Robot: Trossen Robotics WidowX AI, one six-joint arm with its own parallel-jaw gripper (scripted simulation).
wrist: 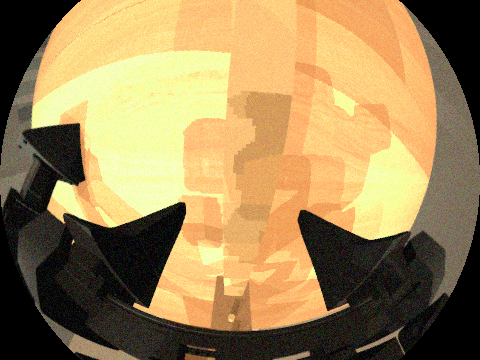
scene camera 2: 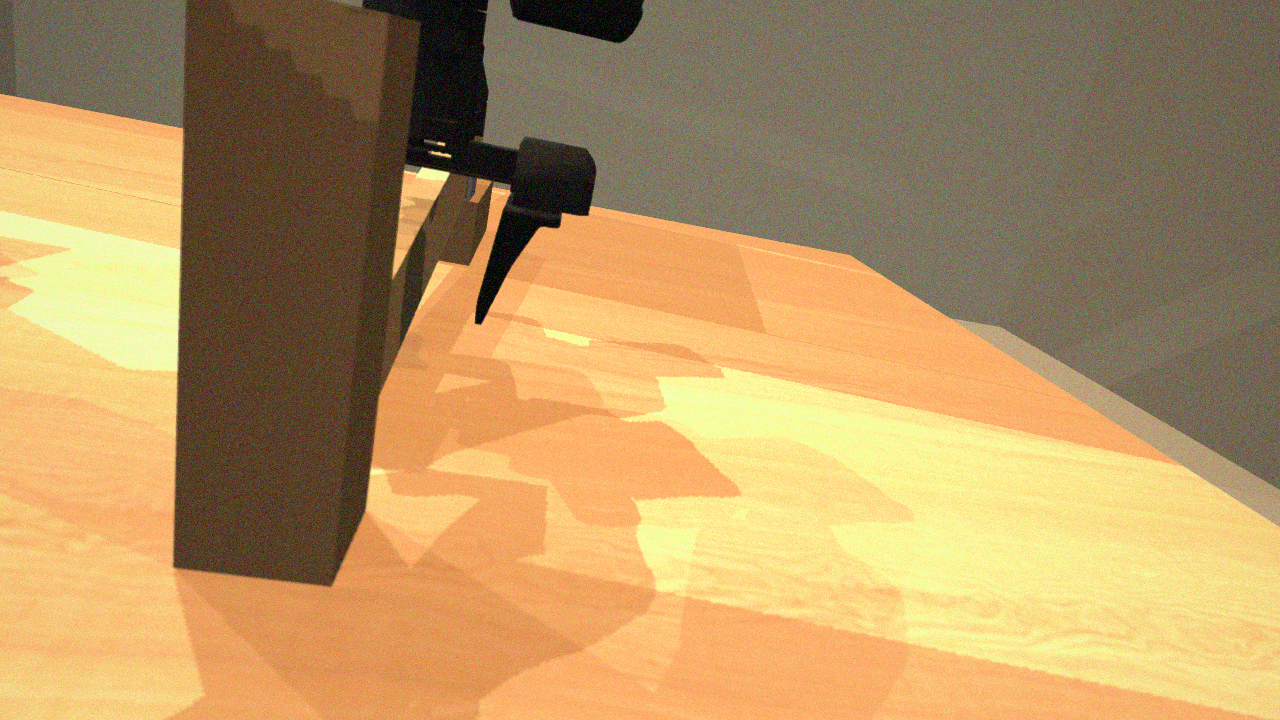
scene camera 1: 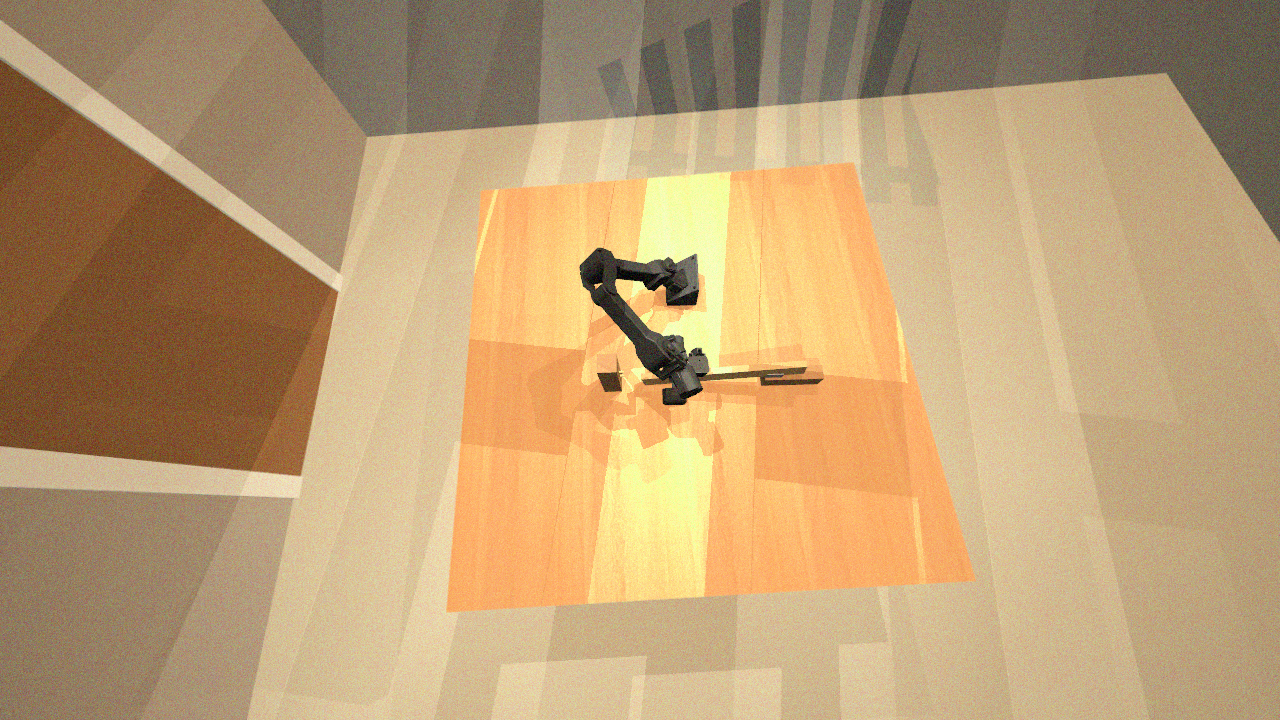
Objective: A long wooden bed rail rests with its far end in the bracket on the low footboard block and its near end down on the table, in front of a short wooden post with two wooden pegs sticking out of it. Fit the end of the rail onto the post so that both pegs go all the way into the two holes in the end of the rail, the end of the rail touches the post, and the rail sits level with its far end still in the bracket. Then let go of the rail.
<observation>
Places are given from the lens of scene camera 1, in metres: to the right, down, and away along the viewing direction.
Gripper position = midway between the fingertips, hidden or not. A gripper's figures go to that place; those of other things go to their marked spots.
my gripper [scene camera 1: 672, 379]: 0.09, 0.05, 1.21
long wooden rail [scene camera 1: 793, 367]: 0.40, 0.02, 1.11
</observation>
